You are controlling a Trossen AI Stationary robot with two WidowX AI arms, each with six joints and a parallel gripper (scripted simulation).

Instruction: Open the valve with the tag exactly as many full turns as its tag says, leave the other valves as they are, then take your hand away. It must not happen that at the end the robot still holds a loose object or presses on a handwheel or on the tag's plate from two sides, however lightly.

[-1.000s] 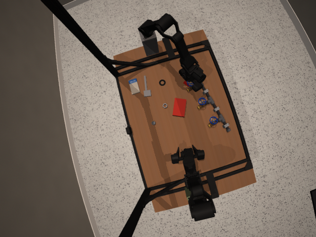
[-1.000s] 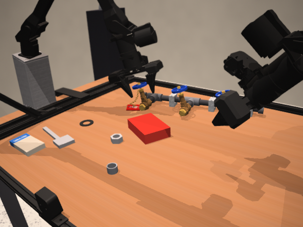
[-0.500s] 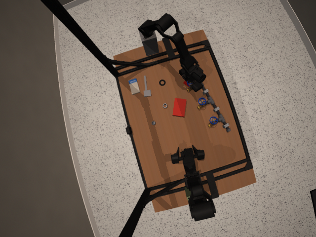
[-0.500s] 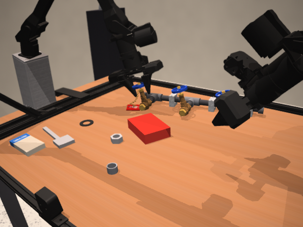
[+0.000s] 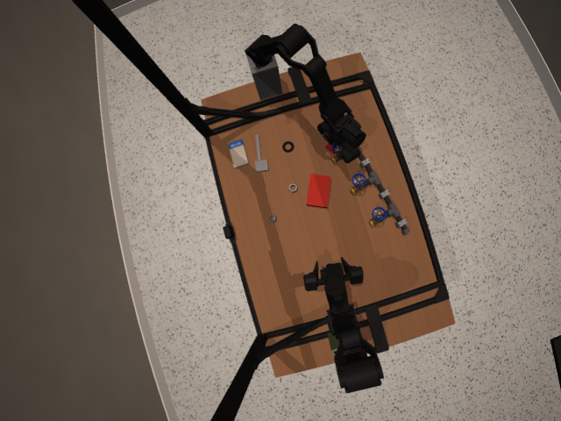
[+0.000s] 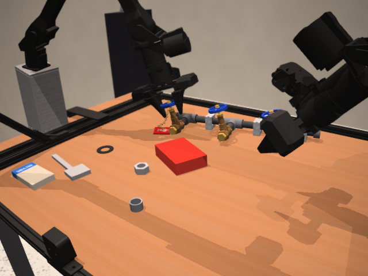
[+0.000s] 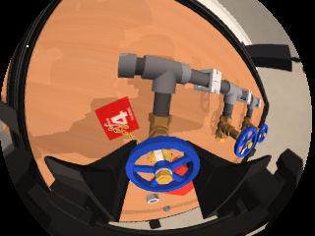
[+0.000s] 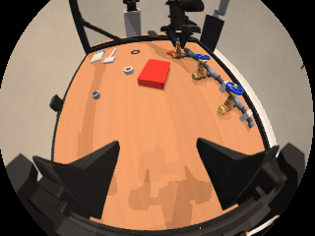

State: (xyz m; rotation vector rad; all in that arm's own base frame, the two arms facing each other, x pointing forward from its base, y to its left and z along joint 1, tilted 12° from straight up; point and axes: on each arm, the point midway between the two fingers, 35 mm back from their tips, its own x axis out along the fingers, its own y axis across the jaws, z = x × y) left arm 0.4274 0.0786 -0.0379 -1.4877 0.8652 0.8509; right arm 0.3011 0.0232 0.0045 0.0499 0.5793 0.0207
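Right now my left hand is 9 cm above the red tag, 4 cm to the right of it and 1 cm past it. From my left hand the other things lie so: box (38 cm behind, 12 cm to the left, 8 cm below); red block (12 cm to the right, 11 cm behind, 8 cm below); grey t-shaped piece (30 cm behind, 9 cm below, 8 cm to the left).
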